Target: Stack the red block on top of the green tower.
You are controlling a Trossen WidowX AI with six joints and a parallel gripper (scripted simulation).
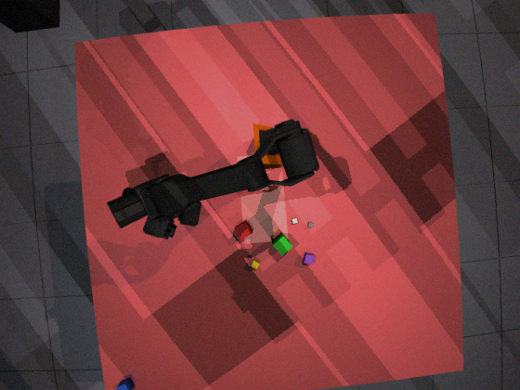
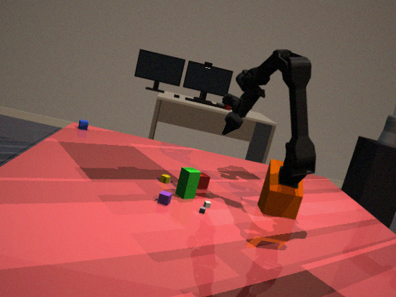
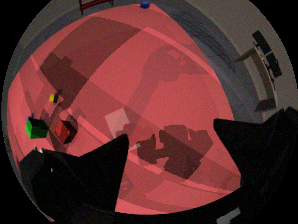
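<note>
My gripper tip is 7 cm short of the red block, 21 cm to the right of it and 16 cm above it. Also, from my gripper tip: grey block 7 cm ahead, 43 cm to the left, 17 cm below; yellow block 19 cm ahead, 24 cm to the left, 17 cm below; white block 5 cm ahead, 38 cm to the left, 17 cm below.
</note>
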